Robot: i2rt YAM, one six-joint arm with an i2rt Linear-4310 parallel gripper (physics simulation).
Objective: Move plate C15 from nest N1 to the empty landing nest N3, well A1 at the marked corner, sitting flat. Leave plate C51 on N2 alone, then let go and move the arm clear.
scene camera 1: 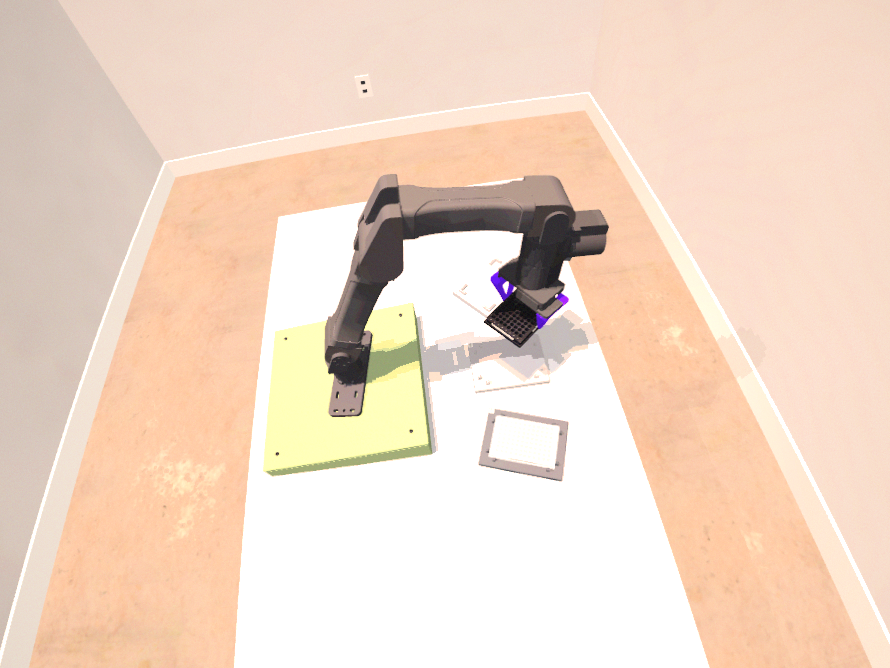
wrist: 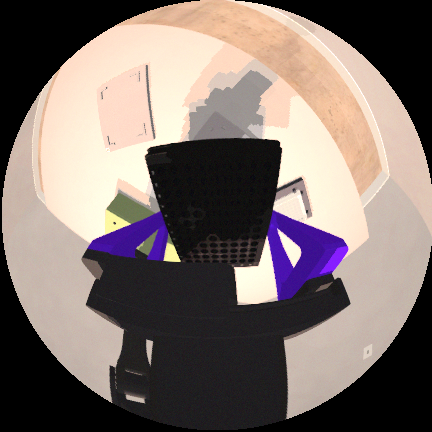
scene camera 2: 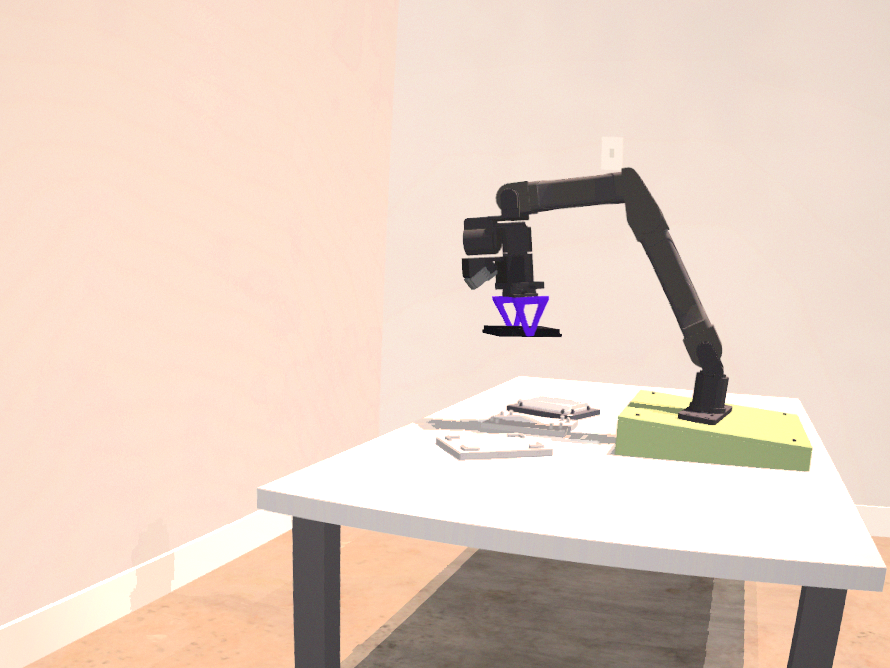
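Observation:
My gripper (scene camera 1: 522, 309) (scene camera 2: 522, 330) (wrist: 217, 214) is shut on the black well plate C15 (scene camera 1: 511, 322) (scene camera 2: 503, 331) (wrist: 215, 170), held by its sides high above the table, roughly level. In scene camera 1 the plate's edges stand at an angle to the middle nest. That pale nest (scene camera 1: 511, 386) (scene camera 2: 528, 427) has small corner posts, seems empty and lies partly in the arm's shadow. Another pale nest (scene camera 1: 475, 296) (scene camera 2: 496, 445) (wrist: 125, 107) is empty. A grey nest (scene camera 1: 486, 445) (wrist: 307, 197) holds a white plate (scene camera 1: 524, 440) (scene camera 2: 553, 404) (wrist: 290, 206), seemingly C51. Nest labels and well A1 cannot be read.
The arm stands on a green base block (scene camera 1: 316, 431) (scene camera 2: 711, 449) (wrist: 112, 220) beside the row of nests. The white table (scene camera 1: 431, 575) (scene camera 2: 575, 503) ends a short way beyond the nests, on the side away from the base. A wall stands beyond that edge.

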